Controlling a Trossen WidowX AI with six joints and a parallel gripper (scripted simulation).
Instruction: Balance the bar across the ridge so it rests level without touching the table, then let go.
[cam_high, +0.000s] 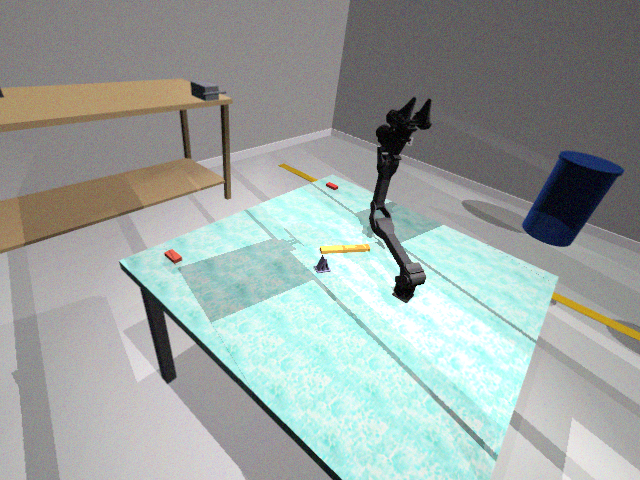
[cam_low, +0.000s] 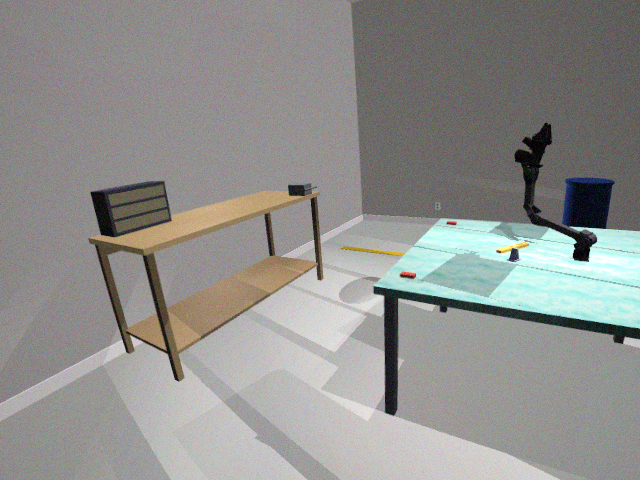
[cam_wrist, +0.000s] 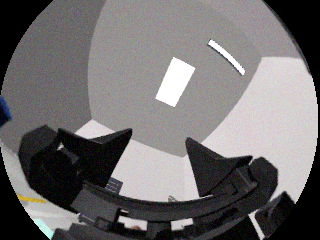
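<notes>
Now: gripper tip 12 cm short of the yellow bar, 8 cm to the right of it and 65 cm above it. Round my gripper tip: red block: 54 cm ahead, 64 cm to the left, 65 cm below.
</notes>
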